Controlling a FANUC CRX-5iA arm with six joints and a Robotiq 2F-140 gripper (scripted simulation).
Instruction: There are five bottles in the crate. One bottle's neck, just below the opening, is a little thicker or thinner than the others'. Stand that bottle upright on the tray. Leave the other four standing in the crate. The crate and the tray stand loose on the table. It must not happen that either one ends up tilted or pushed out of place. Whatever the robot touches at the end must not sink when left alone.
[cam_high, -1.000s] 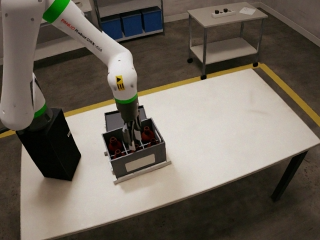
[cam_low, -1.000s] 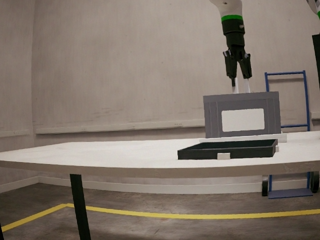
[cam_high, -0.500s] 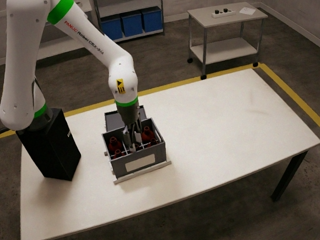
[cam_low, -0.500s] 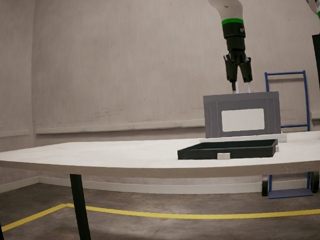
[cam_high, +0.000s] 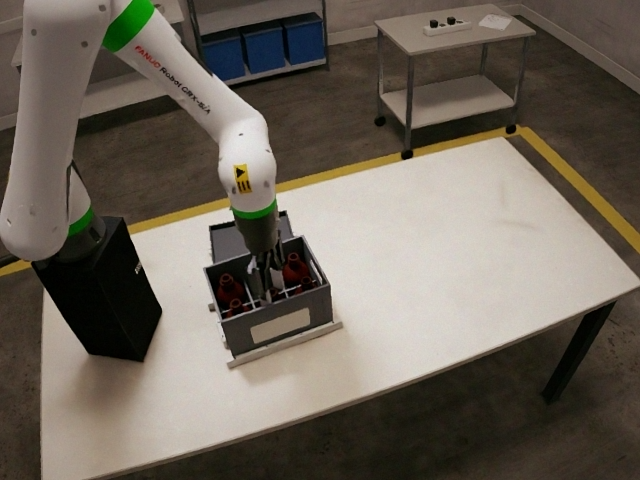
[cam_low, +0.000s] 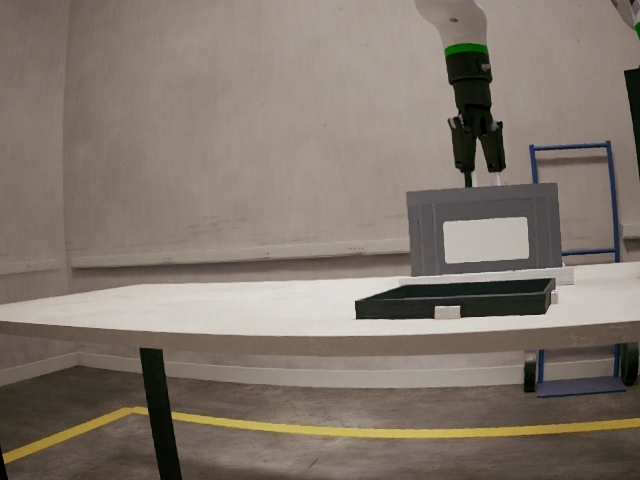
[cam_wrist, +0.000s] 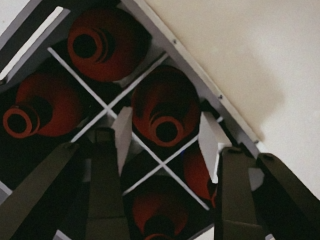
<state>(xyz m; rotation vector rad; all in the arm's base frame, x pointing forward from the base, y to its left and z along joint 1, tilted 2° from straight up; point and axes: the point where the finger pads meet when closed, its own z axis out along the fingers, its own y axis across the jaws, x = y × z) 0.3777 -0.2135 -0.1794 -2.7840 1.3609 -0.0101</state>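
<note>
My gripper is now 90 mm above the crate and 50 mm to the right of it. Also, from my hand: dark tray (330 mm to the left, 160 mm below, 60 mm ahead); then bottle (100 mm to the left, 90 mm below, 80 mm behind).
</note>
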